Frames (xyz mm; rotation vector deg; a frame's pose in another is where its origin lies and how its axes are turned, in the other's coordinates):
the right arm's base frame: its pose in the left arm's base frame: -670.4 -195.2 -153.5 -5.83 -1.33 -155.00
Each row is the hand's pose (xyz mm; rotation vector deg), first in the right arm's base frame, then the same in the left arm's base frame.
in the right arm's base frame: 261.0 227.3 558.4 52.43 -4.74 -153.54
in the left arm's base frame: -772.8 -493.0 423.1 -5.13 42.37 41.70
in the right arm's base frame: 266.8 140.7 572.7 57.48 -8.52 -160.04
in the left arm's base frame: -813.5 -416.4 437.7 -3.40 44.61 33.39
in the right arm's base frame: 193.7 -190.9 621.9 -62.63 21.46 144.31
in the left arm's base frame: -883.7 -83.4 481.1 3.78 51.99 0.55
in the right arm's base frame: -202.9 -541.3 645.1 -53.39 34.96 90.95
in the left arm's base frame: -670.9 401.7 474.2 17.58 57.53 -52.15
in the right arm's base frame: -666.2 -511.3 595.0 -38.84 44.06 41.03
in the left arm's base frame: -242.7 567.4 389.4 34.79 54.57 -102.13
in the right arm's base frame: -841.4 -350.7 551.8 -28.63 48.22 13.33
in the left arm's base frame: -19.5 493.9 333.2 47.16 48.45 -129.44
